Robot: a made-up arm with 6 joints.
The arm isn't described. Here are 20 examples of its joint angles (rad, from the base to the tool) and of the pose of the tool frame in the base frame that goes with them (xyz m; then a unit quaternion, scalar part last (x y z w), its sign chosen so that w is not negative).
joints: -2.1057 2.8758 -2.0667 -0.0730 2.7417 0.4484
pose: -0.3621 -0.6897 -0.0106 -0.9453 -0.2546 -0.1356 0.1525
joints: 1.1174 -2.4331 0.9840 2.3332 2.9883 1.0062
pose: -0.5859 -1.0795 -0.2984 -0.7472 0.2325 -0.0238 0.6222
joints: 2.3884 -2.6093 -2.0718 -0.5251 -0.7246 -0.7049
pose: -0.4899 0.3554 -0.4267 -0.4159 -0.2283 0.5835 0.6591
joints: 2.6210 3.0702 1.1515 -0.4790 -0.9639 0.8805
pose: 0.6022 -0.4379 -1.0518 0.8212 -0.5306 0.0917 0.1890
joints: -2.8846 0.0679 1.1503 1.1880 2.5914 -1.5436
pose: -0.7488 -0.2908 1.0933 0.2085 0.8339 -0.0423 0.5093
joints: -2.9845 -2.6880 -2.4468 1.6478 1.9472 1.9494
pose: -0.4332 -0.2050 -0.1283 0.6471 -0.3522 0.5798 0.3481
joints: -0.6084 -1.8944 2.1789 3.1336 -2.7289 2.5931
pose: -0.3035 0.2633 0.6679 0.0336 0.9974 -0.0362 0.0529
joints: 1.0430 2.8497 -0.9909 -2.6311 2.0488 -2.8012
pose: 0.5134 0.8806 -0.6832 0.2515 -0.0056 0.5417 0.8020
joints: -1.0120 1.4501 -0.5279 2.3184 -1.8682 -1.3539
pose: 0.7221 -1.2049 0.6896 0.9202 -0.0261 -0.2691 0.2829
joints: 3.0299 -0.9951 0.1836 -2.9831 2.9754 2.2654
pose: 1.1476 -0.1693 1.0479 -0.8511 -0.4175 0.2607 0.1826
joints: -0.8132 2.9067 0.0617 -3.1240 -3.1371 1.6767
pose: 0.2341 -0.1851 -1.2977 0.0291 -0.0838 -0.9083 0.4088
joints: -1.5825 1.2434 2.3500 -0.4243 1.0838 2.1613
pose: 0.0047 -0.1826 -0.4283 -0.7310 0.0175 0.2565 0.6321
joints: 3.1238 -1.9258 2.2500 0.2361 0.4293 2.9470
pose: 0.3040 -0.0580 0.8076 0.0384 -0.3634 0.0191 0.9307
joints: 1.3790 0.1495 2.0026 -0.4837 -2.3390 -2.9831
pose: 0.0805 0.8135 0.4401 0.1814 -0.1013 -0.5908 0.7796
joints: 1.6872 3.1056 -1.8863 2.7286 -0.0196 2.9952
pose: -0.1513 0.9311 -0.2148 -0.5214 0.2538 0.4335 0.6897
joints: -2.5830 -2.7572 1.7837 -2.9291 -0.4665 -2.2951
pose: 0.9051 0.5040 0.0801 -0.2368 0.1050 -0.6831 0.6828
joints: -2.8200 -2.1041 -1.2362 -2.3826 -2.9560 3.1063
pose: 0.4511 0.0918 -0.9758 0.1741 0.0339 0.9553 0.2366
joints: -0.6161 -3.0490 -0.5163 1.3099 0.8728 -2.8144
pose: 0.3160 -0.0814 -1.4128 -0.4681 0.7838 0.1218 0.3894
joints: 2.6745 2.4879 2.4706 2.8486 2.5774 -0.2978
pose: 0.2952 -0.2140 -0.2624 -0.1629 -0.9081 -0.0273 0.3848
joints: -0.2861 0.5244 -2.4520 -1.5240 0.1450 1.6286
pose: -0.5354 0.1873 0.4058 -0.1182 -0.8097 0.0074 0.5747
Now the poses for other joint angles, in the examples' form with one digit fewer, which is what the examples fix.
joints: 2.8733 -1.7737 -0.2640 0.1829 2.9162 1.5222
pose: 1.325 -0.413 -0.327 0.309 -0.295 -0.772 0.471
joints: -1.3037 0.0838 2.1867 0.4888 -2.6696 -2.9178
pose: 0.202 -0.657 0.359 -0.243 0.024 0.718 0.651
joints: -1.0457 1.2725 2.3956 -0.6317 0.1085 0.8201
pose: 0.115 -0.125 -0.491 -0.544 -0.782 -0.097 0.288
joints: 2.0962 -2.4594 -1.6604 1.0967 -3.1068 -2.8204
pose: -0.139 0.161 -0.828 0.049 0.460 -0.696 0.549
